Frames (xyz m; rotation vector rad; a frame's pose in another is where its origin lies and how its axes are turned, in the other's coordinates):
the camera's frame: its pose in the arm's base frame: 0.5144 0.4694 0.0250 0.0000 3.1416 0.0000
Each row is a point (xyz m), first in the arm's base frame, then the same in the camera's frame.
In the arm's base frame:
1: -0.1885 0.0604 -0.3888
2: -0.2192 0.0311 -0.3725
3: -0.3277 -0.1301 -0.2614
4: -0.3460 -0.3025 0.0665
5: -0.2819 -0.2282 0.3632
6: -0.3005 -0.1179 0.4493
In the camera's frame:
1: 0.7029 -0.4090 0.4138
2: 0.7336 -0.4383 0.3975
3: 0.8421 -0.5995 0.2864
4: 0.8604 -0.7719 -0.0415
5: 0.7963 -0.6976 -0.3382
6: 0.8149 -0.5873 -0.4243

